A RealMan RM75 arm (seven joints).
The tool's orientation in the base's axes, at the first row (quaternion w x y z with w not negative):
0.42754 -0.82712 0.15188 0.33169
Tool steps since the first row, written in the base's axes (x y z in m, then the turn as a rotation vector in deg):
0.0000 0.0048 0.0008 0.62 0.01 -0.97
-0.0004 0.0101 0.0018 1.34 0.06 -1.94
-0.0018 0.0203 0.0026 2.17 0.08 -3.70
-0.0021 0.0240 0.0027 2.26 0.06 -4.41
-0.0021 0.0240 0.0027 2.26 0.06 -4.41
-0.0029 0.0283 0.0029 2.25 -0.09 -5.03
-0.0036 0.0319 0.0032 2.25 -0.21 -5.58
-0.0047 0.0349 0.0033 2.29 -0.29 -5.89
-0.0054 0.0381 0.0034 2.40 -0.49 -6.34
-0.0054 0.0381 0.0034 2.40 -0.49 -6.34
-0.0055 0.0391 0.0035 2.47 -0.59 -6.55
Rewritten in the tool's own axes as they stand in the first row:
-0.0004 -0.0033 0.0035 1.11 0.25 0.15
-0.0012 -0.0068 0.0076 2.30 0.42 0.29
-0.0024 -0.0126 0.0161 4.11 1.04 0.69
-0.0026 -0.0146 0.0192 4.65 1.43 0.93
-0.0026 -0.0146 0.0192 4.65 1.43 0.93
-0.0032 -0.0169 0.0229 5.06 1.90 1.07
-0.0038 -0.0188 0.0260 5.43 2.30 1.20
-0.0046 -0.0200 0.0288 5.67 2.52 1.25
-0.0050 -0.0216 0.0316 6.05 2.85 1.23
-0.0050 -0.0216 0.0316 6.05 2.85 1.23
-0.0051 -0.0222 0.0324 6.24 3.00 1.20

